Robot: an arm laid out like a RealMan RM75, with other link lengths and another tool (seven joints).
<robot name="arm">
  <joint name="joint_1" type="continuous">
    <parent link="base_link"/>
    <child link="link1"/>
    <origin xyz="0 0 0.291" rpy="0 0 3.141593"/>
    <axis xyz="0 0 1"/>
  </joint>
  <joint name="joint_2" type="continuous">
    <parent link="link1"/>
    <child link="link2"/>
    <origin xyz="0 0 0" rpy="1.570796 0 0"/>
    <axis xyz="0 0 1"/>
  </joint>
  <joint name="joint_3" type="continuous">
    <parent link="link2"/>
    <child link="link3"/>
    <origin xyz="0 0.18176 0" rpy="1.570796 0 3.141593"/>
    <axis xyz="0 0 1"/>
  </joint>
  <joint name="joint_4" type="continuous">
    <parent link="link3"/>
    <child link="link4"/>
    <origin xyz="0 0 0" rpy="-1.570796 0 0"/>
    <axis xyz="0 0 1"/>
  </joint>
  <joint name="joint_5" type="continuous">
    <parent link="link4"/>
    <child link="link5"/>
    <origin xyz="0 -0.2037 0" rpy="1.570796 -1.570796 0"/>
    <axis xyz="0 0 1"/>
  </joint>
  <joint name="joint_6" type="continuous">
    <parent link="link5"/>
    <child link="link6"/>
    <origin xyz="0 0 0" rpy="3.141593 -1.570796 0"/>
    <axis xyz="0 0 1"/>
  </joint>
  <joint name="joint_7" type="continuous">
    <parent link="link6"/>
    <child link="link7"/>
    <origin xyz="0.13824 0 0" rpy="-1.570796 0 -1.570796"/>
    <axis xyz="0 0 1"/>
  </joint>
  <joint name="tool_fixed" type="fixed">
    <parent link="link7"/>
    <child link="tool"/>
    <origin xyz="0.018 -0.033 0.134" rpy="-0.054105 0 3.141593"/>
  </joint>
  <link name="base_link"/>
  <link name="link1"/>
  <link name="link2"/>
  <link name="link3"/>
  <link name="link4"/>
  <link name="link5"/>
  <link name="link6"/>
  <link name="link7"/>
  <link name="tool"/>
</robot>
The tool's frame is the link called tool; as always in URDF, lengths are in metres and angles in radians. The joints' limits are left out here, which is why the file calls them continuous.
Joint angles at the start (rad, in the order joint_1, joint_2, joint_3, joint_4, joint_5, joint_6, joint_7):
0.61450 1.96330 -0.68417 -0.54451 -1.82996 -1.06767 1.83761
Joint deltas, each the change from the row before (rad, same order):
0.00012 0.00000 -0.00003 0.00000 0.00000 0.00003 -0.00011
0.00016 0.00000 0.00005 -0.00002 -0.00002 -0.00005 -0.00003
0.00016 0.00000 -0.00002 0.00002 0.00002 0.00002 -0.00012
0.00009 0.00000 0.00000 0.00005 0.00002 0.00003 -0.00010
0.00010 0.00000 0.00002 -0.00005 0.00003 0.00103 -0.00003
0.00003 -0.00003 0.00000 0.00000 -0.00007 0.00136 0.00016
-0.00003 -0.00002 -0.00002 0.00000 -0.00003 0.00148 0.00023
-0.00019 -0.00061 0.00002 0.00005 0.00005 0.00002 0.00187
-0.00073 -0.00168 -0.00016 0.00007 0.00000 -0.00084 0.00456
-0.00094 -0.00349 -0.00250 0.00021 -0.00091 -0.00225 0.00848
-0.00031 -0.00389 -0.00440 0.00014 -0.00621 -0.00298 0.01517
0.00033 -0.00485 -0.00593 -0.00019 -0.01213 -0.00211 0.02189
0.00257 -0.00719 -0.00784 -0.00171 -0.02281 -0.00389 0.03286
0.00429 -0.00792 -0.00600 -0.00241 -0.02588 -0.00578 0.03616
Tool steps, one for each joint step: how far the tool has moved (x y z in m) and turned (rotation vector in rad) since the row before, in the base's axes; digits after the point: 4 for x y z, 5 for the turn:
-0.0001 0.0000 0.0000 0.00001 -0.00011 0.00018
-0.0001 0.0000 0.0000 0.00001 0.00000 0.00020
-0.0001 0.0000 0.0000 0.00001 -0.00008 0.00022
0.0000 0.0000 0.0000 0.00001 -0.00005 0.00011
0.0001 0.0002 0.0001 0.00073 -0.00045 -0.00051
0.0003 0.0002 0.0001 0.00083 -0.00054 -0.00094
0.0003 0.0002 0.0001 0.00090 -0.00051 -0.00111
0.0002 0.0001 0.0003 0.00009 0.00096 -0.00146
0.0005 0.0000 0.0007 -0.00042 0.00232 -0.00316
0.0007 -0.0002 0.0006 -0.00326 0.00243 -0.00429
0.0011 -0.0007 -0.0005 -0.00896 0.00197 -0.00718
0.0020 -0.0009 -0.0012 -0.01308 -0.00015 -0.01129
0.0026 -0.0013 -0.0020 -0.02074 -0.00409 -0.01484
0.0023 -0.0011 -0.0015 -0.02139 -0.00387 -0.01558

